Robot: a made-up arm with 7 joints.
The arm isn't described. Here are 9 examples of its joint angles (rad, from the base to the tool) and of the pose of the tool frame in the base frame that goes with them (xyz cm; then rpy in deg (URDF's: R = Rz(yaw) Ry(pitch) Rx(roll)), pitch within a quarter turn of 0, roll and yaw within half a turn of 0).
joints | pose
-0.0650 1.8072 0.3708 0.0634 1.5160 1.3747 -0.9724 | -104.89 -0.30 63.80 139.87 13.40 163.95
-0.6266 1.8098 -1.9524 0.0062 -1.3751 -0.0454 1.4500 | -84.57 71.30 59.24 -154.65 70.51 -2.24
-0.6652 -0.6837 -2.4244 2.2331 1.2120 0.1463 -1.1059 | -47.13 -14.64 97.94 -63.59 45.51 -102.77
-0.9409 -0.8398 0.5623 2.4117 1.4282 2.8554 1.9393 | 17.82 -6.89 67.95 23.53 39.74 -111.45
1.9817 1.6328 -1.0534 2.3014 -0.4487 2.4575 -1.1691 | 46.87 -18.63 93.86 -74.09 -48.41 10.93
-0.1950 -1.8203 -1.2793 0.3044 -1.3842 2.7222 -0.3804 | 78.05 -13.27 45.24 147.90 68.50 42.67
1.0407 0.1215 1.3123 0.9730 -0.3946 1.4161 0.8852 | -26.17 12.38 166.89 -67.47 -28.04 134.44
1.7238 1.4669 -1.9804 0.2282 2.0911 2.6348 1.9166 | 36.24 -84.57 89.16 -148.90 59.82 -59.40
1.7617 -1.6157 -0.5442 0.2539 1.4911 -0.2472 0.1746 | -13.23 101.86 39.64 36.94 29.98 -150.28
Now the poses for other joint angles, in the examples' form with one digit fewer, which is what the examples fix.
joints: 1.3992 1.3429 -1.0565 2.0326 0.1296 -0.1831 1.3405
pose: 48.4 -26.8 100.5 60.1 20.9 118.8
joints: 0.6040 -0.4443 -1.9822 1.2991 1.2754 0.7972 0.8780
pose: 28.6 -48.1 134.6 3.1 8.0 -38.8
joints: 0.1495 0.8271 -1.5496 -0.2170 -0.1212 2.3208 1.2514
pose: -74.6 3.3 129.4 105.4 -25.7 123.1
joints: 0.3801 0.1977 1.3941 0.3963 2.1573 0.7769 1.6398
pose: -36.6 16.6 167.1 36.0 -41.7 -159.2
